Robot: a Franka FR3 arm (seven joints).
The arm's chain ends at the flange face. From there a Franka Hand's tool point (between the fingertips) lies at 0.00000 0.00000 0.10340 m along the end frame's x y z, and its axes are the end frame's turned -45 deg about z.
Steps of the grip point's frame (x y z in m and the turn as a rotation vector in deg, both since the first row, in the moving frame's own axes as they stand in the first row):
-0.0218 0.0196 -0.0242 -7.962 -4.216 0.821
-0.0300 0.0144 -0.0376 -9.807 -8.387 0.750
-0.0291 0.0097 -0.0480 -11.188 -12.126 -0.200
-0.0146 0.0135 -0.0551 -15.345 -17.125 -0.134
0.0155 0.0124 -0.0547 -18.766 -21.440 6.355
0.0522 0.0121 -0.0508 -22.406 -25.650 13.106
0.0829 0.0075 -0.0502 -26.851 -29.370 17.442
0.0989 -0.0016 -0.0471 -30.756 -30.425 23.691
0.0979 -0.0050 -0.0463 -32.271 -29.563 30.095
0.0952 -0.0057 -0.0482 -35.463 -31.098 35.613
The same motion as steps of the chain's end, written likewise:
-0.0062 0.0138 -0.0229 -8.611 2.649 0.821
-0.0127 0.0084 -0.0350 -12.865 1.004 0.750
-0.0126 -0.0019 -0.0437 -16.485 -0.663 -0.200
0.0014 -0.0205 -0.0469 -22.960 -1.259 -0.134
0.0258 -0.0511 -0.0422 -28.430 -1.891 6.355
0.0561 -0.0852 -0.0331 -33.981 -2.294 13.106
0.0772 -0.1179 -0.0264 -39.754 -1.781 17.442
0.0836 -0.1399 -0.0194 -43.261 0.234 23.691
0.0820 -0.1417 -0.0182 -43.723 1.915 30.095
0.0828 -0.1436 -0.0162 -47.066 3.087 35.613

